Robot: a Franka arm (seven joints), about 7 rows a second.
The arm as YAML. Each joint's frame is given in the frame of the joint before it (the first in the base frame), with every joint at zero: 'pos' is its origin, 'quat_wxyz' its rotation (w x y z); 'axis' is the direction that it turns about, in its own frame. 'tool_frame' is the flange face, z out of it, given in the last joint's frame.
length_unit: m
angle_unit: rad
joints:
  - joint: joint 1
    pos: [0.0, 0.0, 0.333]
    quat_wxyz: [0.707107, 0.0, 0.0, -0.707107]
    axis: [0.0, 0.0, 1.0]
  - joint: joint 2
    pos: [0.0, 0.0, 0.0]
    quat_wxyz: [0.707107, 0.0, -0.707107, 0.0]
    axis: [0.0, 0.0, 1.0]
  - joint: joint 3
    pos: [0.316, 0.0, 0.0]
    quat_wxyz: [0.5, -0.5, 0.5, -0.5]
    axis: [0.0, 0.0, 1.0]
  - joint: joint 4
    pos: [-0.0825, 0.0, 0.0]
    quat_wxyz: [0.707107, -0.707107, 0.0, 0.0]
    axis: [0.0, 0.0, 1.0]
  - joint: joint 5
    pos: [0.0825, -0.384, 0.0]
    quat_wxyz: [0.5, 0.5, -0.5, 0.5]
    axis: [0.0, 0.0, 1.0]
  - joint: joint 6
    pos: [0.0, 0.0, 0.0]
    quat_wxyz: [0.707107, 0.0, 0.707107, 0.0]
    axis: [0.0, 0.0, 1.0]
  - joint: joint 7
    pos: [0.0, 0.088, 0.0]
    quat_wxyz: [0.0, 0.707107, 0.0, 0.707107]
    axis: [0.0, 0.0, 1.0]
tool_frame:
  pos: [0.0, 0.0, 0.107]
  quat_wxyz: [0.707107, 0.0, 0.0, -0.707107]
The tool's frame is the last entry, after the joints.
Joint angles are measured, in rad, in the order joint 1, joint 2, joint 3, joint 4, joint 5, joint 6, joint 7. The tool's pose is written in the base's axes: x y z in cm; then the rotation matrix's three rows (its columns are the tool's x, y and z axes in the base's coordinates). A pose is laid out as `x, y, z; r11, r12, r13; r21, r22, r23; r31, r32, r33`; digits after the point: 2 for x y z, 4 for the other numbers.
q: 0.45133 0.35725 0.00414 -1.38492 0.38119 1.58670 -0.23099
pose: 56.84, 32.17, 50.42; 0.7857, 0.5452, -0.2922; 0.6149, -0.7400, 0.2726; -0.0676, -0.3939, -0.9167
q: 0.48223 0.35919 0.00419 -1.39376 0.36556 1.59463 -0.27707
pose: 55.92, 33.77, 49.87; 0.7396, 0.6042, -0.2964; 0.6706, -0.6987, 0.2491; -0.0566, -0.3830, -0.9220
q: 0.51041 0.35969 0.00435 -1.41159 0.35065 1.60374 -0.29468
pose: 54.96, 35.14, 49.02; 0.7094, 0.6358, -0.3043; 0.7020, -0.6760, 0.2240; -0.0633, -0.3725, -0.9259
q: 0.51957 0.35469 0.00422 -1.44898 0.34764 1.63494 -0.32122
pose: 54.58, 35.46, 47.80; 0.6928, 0.6539, -0.3042; 0.7188, -0.6599, 0.2186; -0.0578, -0.3700, -0.9272
